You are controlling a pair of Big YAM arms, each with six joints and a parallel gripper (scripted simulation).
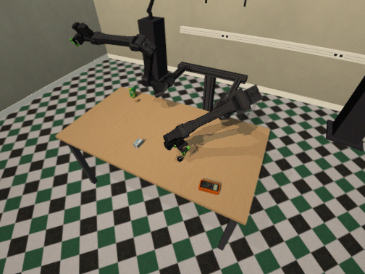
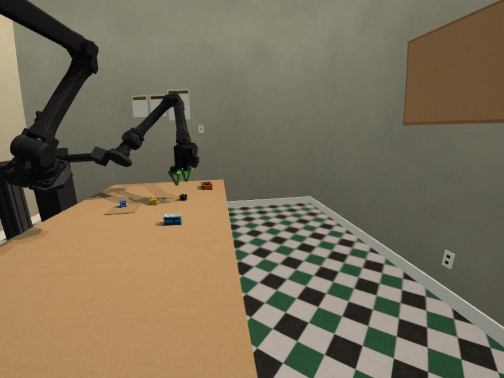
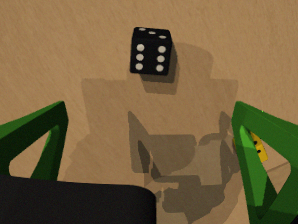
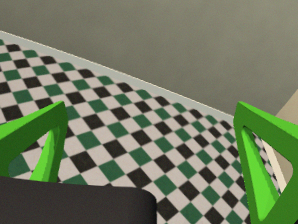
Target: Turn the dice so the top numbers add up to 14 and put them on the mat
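Right now the black die is 9 cm below my left hand. The rest, counted from my left hand: blue die 30 cm behind, 10 cm to the right, 8 cm below; then tan mat 28 cm behind, 14 cm to the right, 10 cm below; then yellow die 14 cm behind, 9 cm below, 7 cm to the right.
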